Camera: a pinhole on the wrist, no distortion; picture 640 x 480 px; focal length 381.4 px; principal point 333.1 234.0 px. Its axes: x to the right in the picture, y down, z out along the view. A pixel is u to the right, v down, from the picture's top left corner.
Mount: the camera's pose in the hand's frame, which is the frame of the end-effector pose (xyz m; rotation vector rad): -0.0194 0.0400 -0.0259 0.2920 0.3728 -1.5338
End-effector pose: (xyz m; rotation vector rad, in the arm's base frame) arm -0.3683 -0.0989 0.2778 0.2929 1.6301 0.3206
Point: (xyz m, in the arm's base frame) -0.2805 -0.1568 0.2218
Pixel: 473.5 317.9
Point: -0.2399 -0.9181 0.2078
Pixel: outside the picture
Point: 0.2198 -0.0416 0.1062
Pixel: 199.4 310.1
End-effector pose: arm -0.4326 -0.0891 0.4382 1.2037 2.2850 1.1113
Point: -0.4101 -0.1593 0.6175
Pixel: behind the camera
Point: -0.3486 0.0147 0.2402
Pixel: 327.3 269.6
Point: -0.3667 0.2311 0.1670
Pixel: 269.0 418.0
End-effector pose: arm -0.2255 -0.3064 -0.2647 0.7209 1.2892 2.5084
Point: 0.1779 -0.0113 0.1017
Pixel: 86.0 151.8
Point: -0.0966 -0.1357 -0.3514
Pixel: 525.3 137.3
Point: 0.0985 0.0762 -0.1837
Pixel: 310.7 161.8
